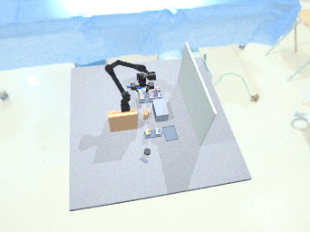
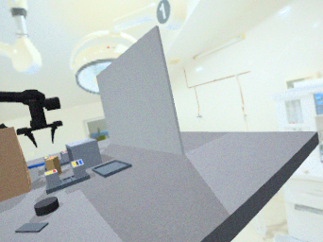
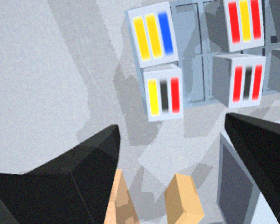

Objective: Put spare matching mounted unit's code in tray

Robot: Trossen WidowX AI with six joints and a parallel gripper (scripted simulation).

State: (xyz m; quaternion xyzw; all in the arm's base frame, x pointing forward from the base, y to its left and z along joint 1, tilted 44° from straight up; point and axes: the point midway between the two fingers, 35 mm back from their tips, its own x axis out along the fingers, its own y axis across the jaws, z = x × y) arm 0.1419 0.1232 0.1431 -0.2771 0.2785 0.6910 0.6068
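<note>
My gripper tip is 70 mm above the white spare block. Round my gripper tip: grey-blue tray 210 mm ahead, 340 mm to the right, 100 mm below; tan block 30 mm ahead, 170 mm to the right, 70 mm below; grey mounted unit 140 mm ahead, 140 mm to the right, 60 mm below.
</note>
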